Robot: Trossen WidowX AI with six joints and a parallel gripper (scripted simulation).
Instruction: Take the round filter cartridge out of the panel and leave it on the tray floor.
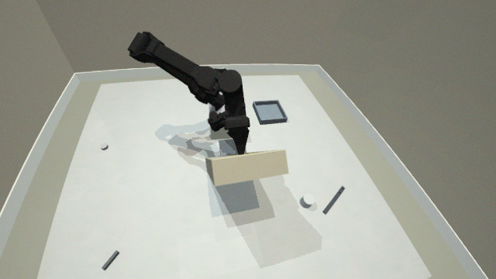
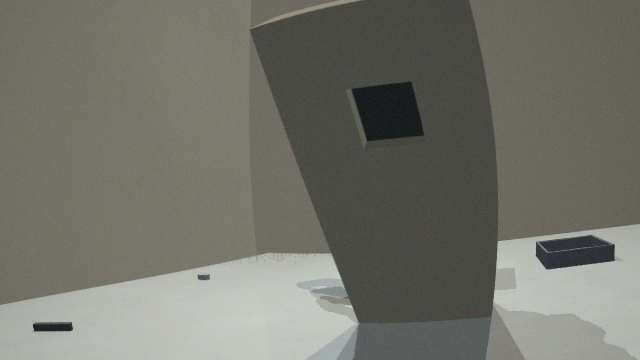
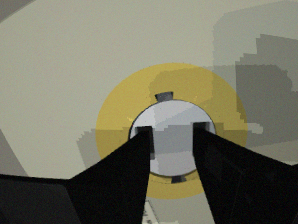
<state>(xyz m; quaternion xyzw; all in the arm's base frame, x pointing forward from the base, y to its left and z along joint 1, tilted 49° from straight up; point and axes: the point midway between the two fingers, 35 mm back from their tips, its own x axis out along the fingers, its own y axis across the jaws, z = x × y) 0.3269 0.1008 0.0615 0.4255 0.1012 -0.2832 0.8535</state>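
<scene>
My gripper tip is now 10 mm short of the round filter cartridge and 10 mm above it. From my gripper tip the other things lie so: tray (440 mm behind, 260 mm to the left, 250 mm below); then service panel (80 mm below, 40 mm behind).
</scene>
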